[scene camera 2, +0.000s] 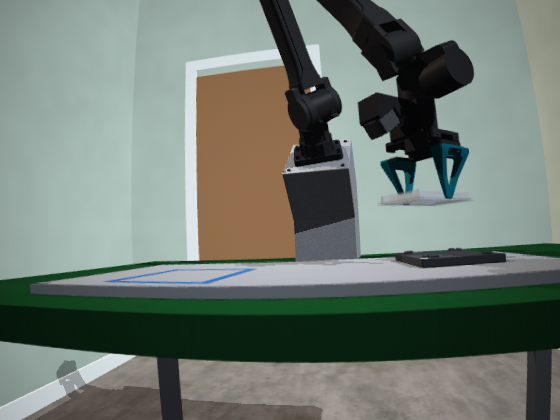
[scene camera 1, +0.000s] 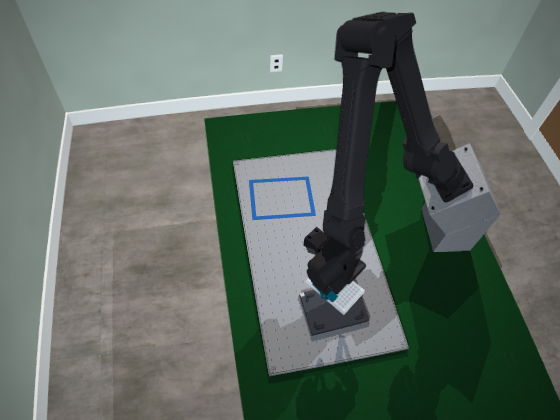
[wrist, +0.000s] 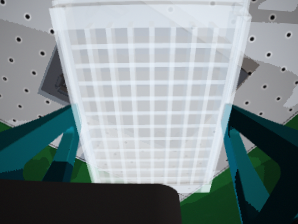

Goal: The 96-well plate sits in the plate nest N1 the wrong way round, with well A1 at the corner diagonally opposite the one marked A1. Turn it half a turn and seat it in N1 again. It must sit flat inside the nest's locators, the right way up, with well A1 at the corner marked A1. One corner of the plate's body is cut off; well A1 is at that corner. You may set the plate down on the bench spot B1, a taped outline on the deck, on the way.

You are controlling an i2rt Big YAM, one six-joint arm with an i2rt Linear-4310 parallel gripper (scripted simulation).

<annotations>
The same spot on a plate nest N1: (wrist: 55, 69) is (scene camera 2: 484, 254).
</annotations>
